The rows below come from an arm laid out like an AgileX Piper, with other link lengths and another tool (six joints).
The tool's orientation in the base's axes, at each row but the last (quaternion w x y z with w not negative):
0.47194 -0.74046 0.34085 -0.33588
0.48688 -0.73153 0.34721 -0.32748
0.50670 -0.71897 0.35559 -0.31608
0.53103 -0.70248 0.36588 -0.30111
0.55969 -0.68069 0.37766 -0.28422
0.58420 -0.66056 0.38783 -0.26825
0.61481 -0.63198 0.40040 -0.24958
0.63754 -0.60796 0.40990 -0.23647
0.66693 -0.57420 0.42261 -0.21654
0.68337 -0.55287 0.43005 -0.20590
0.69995 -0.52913 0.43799 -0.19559
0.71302 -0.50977 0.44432 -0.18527
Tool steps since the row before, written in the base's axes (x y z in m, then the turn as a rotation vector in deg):
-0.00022 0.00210 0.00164 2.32 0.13 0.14
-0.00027 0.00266 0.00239 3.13 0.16 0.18
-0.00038 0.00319 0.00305 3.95 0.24 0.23
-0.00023 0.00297 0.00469 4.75 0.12 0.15
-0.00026 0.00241 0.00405 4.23 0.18 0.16
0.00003 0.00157 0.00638 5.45 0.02 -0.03
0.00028 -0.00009 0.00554 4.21 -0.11 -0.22
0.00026 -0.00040 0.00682 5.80 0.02 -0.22
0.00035 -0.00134 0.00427 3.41 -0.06 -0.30
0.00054 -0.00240 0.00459 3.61 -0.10 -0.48
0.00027 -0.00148 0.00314 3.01 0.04 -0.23
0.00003 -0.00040 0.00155 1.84 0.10 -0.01
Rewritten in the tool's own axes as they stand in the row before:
-0.00156 -0.00216 0.00027 1.18 -0.61 1.92
-0.00201 -0.00295 0.00033 1.60 -0.81 2.58
-0.00257 -0.00358 0.00042 1.98 -1.03 3.27
-0.00244 -0.00499 0.00018 2.52 -1.09 3.88
-0.00229 -0.00412 0.00025 2.18 -1.00 3.49
-0.00191 -0.00628 -0.00020 3.01 -1.06 4.42
-0.00075 -0.00548 -0.00049 2.46 -0.63 3.36
-0.00114 -0.00672 -0.00054 3.24 -0.93 4.73
-0.00012 -0.00445 -0.00057 2.01 -0.40 2.74
0.00046 -0.00512 -0.00086 2.22 -0.28 2.88
-0.00004 -0.00345 -0.00044 1.69 -0.35 2.48
-0.00039 -0.00155 -0.00007 0.92 -0.30 1.57

